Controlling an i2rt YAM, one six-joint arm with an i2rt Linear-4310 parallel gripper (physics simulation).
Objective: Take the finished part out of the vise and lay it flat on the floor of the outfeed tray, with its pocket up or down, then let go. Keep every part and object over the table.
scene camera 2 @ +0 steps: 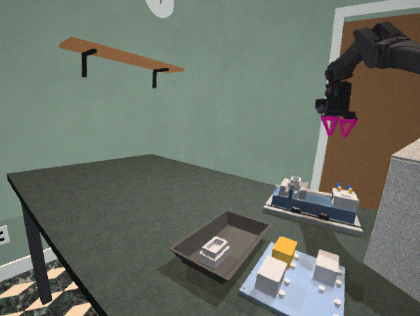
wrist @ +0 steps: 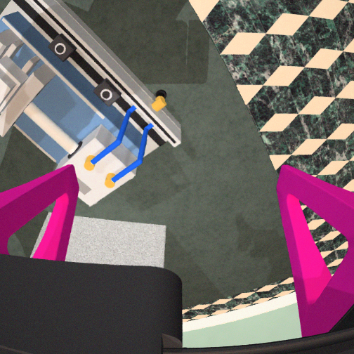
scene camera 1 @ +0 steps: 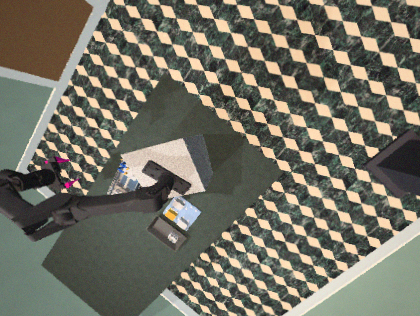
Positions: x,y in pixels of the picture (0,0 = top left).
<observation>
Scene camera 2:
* my gripper: 337,136
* vise: 335,213
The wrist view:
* my gripper: 177,175
</observation>
